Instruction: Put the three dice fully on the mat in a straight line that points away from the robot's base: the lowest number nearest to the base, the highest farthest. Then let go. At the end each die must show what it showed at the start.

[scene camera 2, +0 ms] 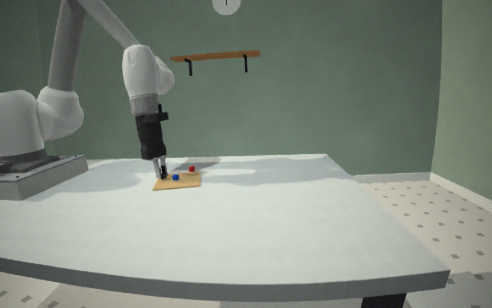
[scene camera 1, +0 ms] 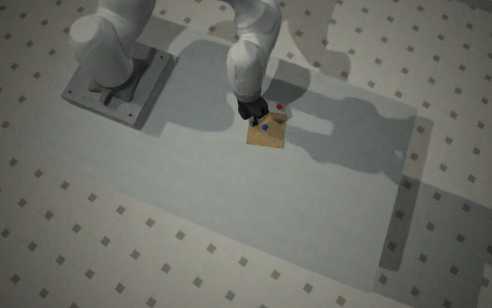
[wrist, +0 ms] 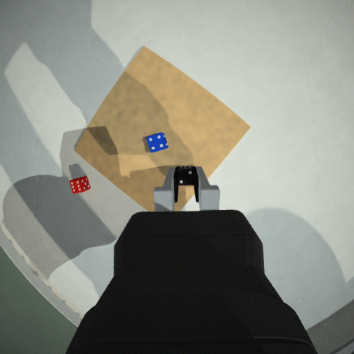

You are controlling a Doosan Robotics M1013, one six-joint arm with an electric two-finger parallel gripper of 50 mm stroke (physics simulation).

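Places are measured from the arm's base along level axes (x ahead, y left, z up), in centimetres.
Pixels of known places: gripper, between the fingertips: [scene camera 2: 162,176] [scene camera 1: 253,123]; arm's base, origin of its link: [scene camera 2: 25,166] [scene camera 1: 118,76].
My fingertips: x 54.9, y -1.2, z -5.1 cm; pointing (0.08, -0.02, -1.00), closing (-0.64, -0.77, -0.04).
Observation:
For each thing: its middle in the pictures, then the offset to it from my fingertips. Level surfaces: height alone.
- wooden mat, middle of its body: [scene camera 2: 178,180] [scene camera 1: 266,128] dx +5.1, dy -0.2, dz -1.2 cm
- blue die, middle of its body: [scene camera 2: 175,177] [scene camera 1: 264,127] dx +4.4, dy -0.2, dz -0.2 cm
- red die, middle of its body: [scene camera 2: 191,169] [scene camera 1: 279,106] dx +7.4, dy +10.0, dz -0.6 cm
- white table, height of its surface: dz -1.4 cm
My gripper [scene camera 1: 254,121] [scene camera 2: 161,175] [wrist: 185,177] points down at the mat's near-base side, shut on a black die [wrist: 185,177] whose upper face shows two pips. I cannot tell whether this die touches the mat. The wooden mat [scene camera 1: 272,142] [scene camera 2: 186,184] [wrist: 202,102] lies on the table. A blue die [scene camera 1: 265,127] [scene camera 2: 175,177] [wrist: 157,143] stands on the mat, four on top, farther from the base than the gripper. A red die [scene camera 1: 279,106] [scene camera 2: 192,169] [wrist: 79,184] stands off the mat on the table, six on top.
The robot's base plate [scene camera 1: 117,114] [scene camera 2: 42,178] stands on the white table [scene camera 1: 200,175] [scene camera 2: 250,220] to the left in both scene views. Arm shadows fall across the table and mat. A wall shelf [scene camera 2: 220,56] hangs behind the table.

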